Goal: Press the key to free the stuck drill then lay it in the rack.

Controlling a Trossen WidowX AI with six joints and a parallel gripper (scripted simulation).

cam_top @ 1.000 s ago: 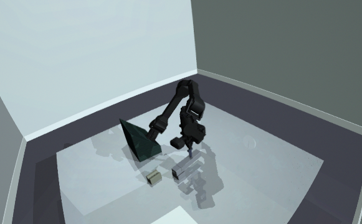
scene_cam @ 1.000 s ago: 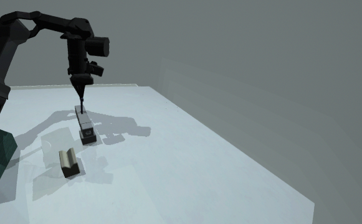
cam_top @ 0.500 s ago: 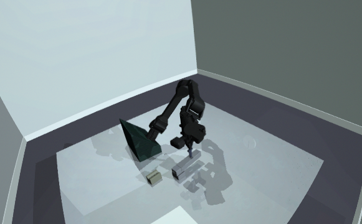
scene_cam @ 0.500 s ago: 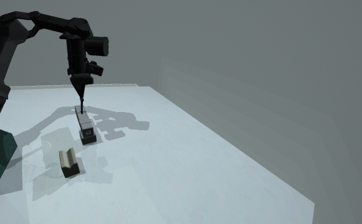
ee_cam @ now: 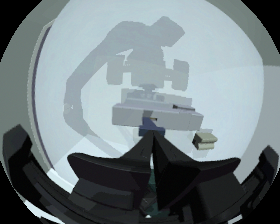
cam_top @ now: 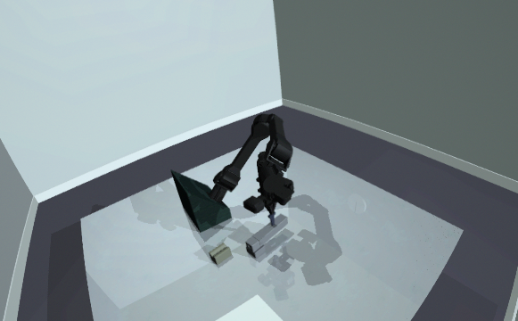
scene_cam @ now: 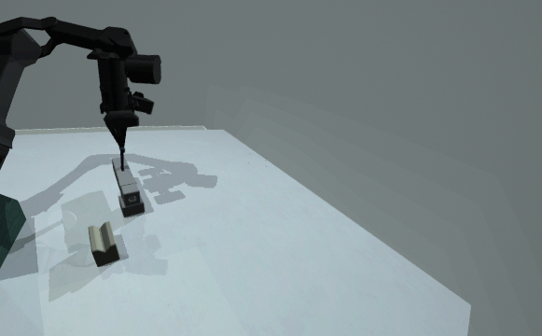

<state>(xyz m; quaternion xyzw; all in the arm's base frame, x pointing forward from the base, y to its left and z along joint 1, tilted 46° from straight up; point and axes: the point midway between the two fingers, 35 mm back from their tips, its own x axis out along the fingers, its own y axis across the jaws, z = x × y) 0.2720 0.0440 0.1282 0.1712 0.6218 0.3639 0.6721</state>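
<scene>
My gripper tip is 3 cm above the key. The rest, counted from my gripper tip: drill: 8 cm below, 5 cm to the right, 1 cm ahead; then rack: 21 cm to the right, 11 cm below, 3 cm behind.
</scene>
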